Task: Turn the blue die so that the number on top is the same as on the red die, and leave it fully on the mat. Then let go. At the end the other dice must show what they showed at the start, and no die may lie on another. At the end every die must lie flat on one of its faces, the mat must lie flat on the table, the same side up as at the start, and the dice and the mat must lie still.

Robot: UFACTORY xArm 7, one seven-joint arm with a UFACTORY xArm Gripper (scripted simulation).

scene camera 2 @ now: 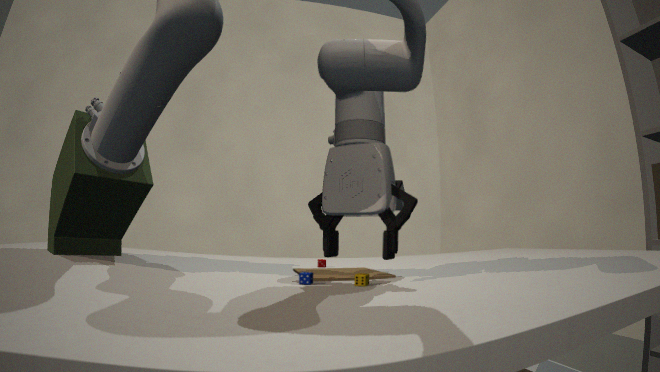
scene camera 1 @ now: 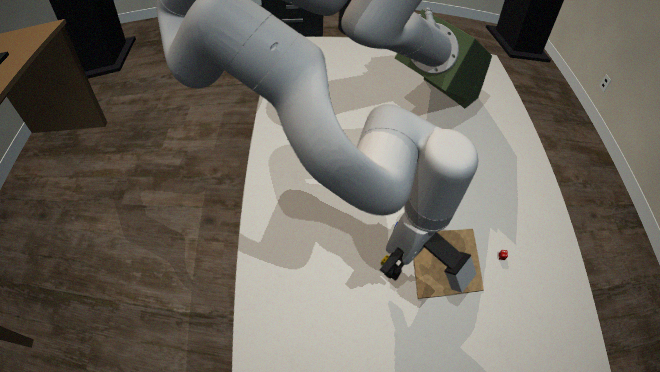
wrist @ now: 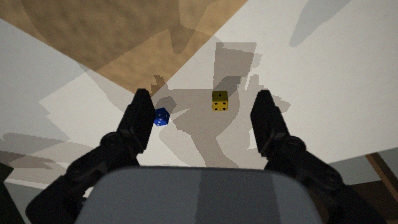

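Note:
My gripper [scene camera 2: 359,258] is there for me to see. Scene camera 1 shows the gripper [scene camera 1: 406,257] as well, and so does the wrist view, with the gripper [wrist: 202,101] in it. There is also a mat [scene camera 1: 431,281]; I find the mat [scene camera 2: 319,274] again, and in the wrist view the mat [wrist: 134,51] too.

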